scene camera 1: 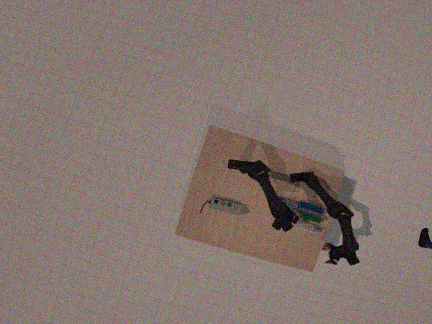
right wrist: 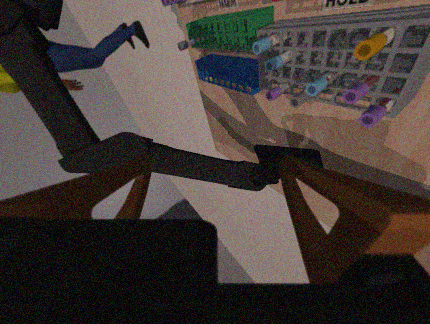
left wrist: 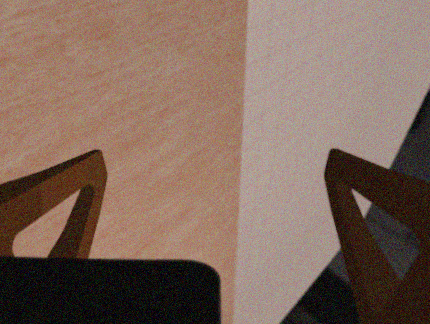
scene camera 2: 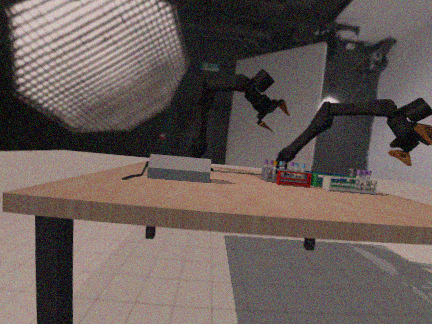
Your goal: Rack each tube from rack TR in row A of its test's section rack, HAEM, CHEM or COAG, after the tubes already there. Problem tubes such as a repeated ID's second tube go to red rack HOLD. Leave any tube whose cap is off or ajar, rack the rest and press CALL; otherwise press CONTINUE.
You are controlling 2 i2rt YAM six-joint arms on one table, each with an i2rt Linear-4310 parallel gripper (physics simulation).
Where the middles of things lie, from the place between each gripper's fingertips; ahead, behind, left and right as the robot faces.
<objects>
My left hand is 370 mm to the left of the yellow-capped tube (right wrist: 367, 48), 290 mm past it and 110 mm above it.
I see my right gripper 20 mm short of the yellow-capped tube, 20 mm to the left of it and 210 mm above it.
</objects>
